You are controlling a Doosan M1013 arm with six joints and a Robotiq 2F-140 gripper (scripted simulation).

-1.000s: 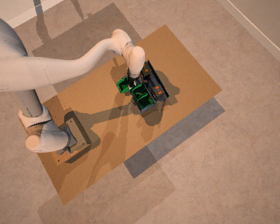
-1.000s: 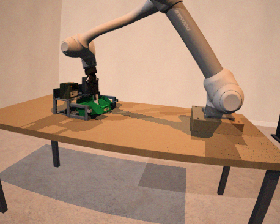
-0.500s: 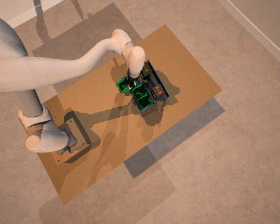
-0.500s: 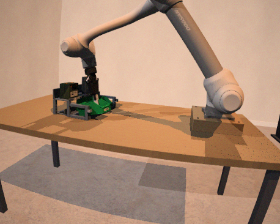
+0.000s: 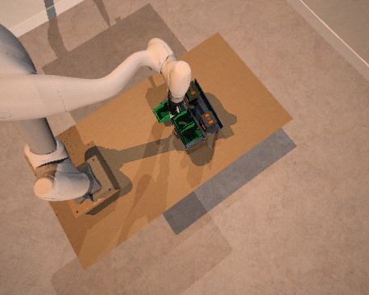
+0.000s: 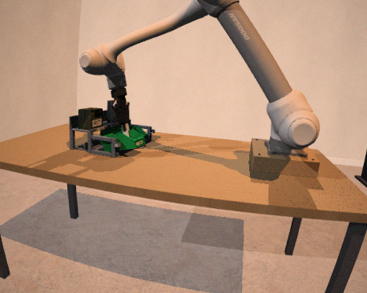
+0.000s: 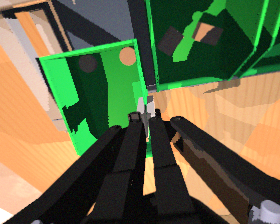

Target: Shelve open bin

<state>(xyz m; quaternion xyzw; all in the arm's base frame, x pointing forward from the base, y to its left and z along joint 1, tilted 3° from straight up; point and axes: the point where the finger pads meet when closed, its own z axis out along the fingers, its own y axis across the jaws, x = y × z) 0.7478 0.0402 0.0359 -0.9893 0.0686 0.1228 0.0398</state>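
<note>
The shelf lip lies 90 mm below my hand, 60 mm to the right of it and 20 mm behind it.
</note>
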